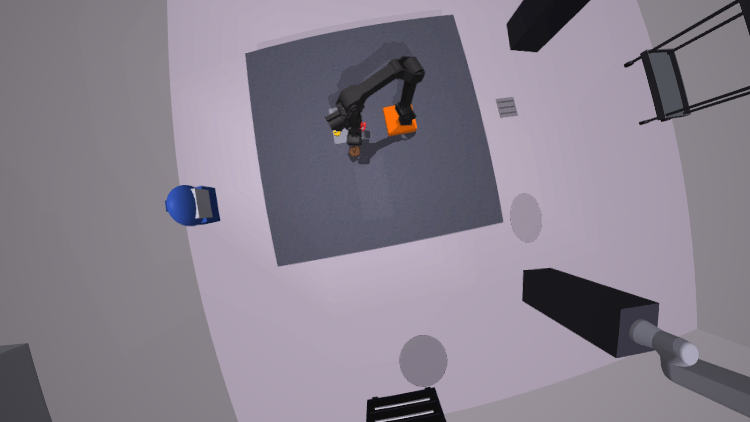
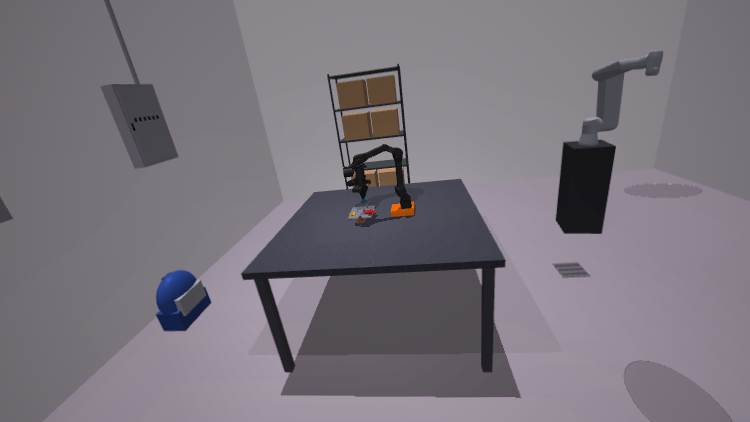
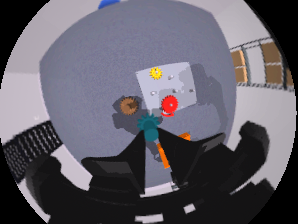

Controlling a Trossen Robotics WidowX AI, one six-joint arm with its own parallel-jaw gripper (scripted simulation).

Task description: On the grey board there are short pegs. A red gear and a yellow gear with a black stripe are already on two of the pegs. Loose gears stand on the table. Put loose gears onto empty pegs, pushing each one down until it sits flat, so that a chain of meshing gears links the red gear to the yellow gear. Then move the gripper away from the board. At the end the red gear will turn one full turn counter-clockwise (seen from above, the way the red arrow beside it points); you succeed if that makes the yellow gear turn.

Labels:
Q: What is my gripper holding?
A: A teal gear.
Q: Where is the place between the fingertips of my gripper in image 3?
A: At 150,131

